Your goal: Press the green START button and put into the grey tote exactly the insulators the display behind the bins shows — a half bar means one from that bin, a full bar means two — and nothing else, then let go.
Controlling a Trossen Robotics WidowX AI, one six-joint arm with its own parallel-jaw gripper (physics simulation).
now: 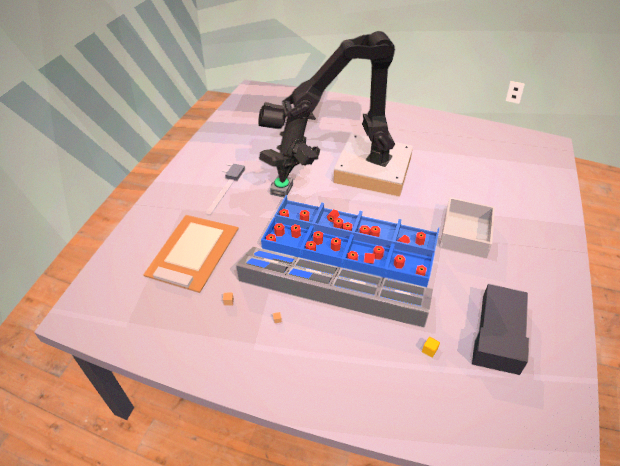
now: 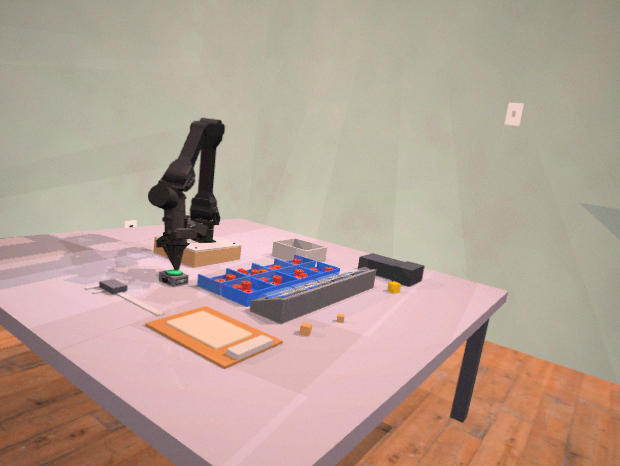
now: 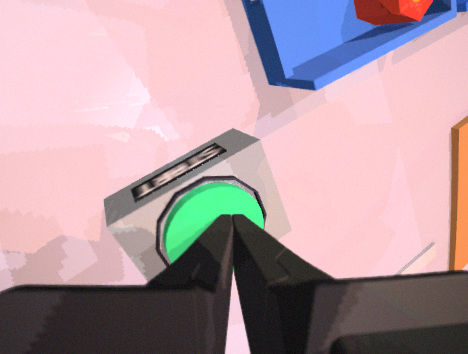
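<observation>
My gripper is shut and empty, its tips at the top of the green START button; contact is hard to tell. Red insulators lie in the two rows of blue bins. The grey display shows blue bars: its leftmost panel has a full upper bar and a half lower bar, and the second panel has a half lower bar. No blue bars show in the two right panels. The grey tote looks empty.
A dark stepped block and a yellow cube are at the right. Two small orange cubes are before the display. An orange board and a grey plug lie left.
</observation>
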